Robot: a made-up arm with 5 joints.
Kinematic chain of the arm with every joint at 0, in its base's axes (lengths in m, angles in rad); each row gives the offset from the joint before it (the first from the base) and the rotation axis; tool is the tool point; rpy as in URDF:
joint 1: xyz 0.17 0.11 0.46 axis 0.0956 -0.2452 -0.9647
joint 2: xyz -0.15 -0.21 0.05 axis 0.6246 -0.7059 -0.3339
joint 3: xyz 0.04 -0.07 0 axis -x
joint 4: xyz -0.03 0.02 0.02 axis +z
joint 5: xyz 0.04 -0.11 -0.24 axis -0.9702 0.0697 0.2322
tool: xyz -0.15 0.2 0 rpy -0.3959 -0.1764 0.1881
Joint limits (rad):
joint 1: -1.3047..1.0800
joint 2: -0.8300..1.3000
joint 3: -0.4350..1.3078
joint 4: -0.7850..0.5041
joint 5: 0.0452..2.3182
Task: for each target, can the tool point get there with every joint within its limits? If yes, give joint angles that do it. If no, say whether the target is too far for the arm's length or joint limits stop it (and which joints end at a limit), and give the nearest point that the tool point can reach.
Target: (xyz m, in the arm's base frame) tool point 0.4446 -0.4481 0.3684
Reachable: yes | joints -1.0055 0.0430 1.1301 -0.0333 0.6603
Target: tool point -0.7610 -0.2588 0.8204
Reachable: no: too far | nearest point -0.4621 -0.1589 0.6438 | short by 0.361 m
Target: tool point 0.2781 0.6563 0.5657
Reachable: no: joint limits stop it (at a limit: joint 2, joint 3, joint 4) | nearest point 0.2007 0.2286 0.4370 | short by 0.453 m
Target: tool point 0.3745 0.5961 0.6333
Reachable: no: joint limits stop it (at a limit: joint 2, joint 3, joint 4) | nearest point 0.2224 0.2142 0.4591 | short by 0.446 m
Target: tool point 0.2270 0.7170 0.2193
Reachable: no: joint limits stop it (at a limit: joint 1, joint 3, joint 4) | nearest point 0.0988 0.3219 0.1547 | short by 0.420 m
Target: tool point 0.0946 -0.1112 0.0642
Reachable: yes | joints -0.0003 1.0755 0.6329 -0.3308 1.3690
